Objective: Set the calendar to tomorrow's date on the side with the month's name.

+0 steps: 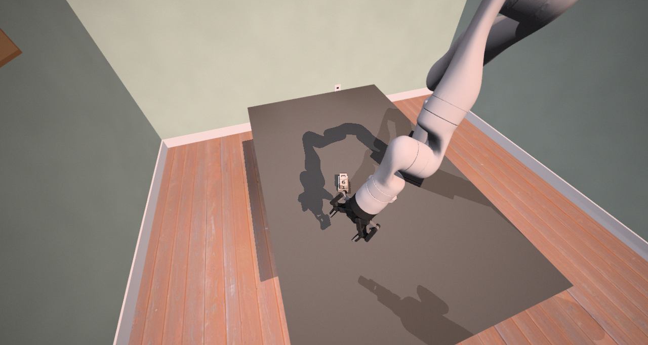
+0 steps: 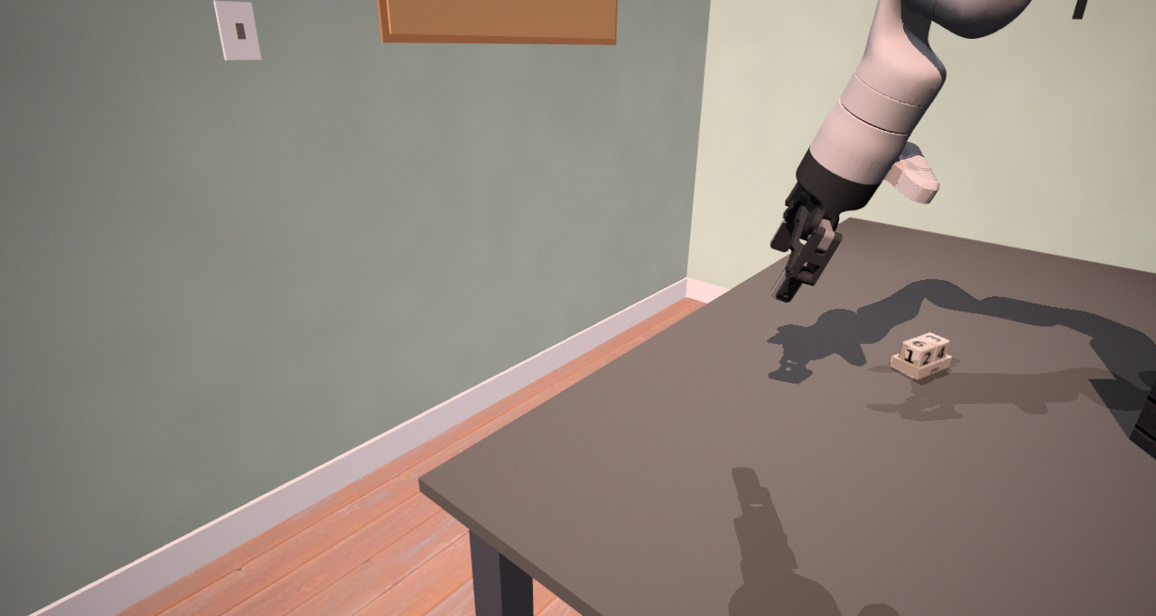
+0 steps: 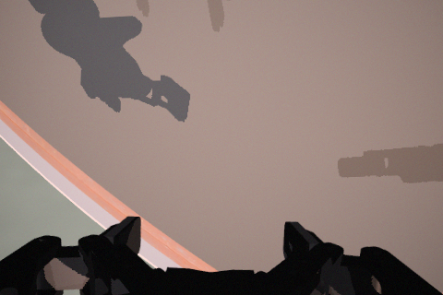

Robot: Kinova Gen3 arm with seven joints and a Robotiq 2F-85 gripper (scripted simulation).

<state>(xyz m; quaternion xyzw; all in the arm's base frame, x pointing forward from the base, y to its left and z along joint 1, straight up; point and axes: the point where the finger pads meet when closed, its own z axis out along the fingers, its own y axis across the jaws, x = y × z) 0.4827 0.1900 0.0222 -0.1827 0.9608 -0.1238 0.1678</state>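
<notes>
The cube is 28 cm to the right of my hand, 18 cm below it and 17 cm behind it. Round my hand: pale tray: 27 cm to the right, 19 cm below, 16 cm behind.
</notes>
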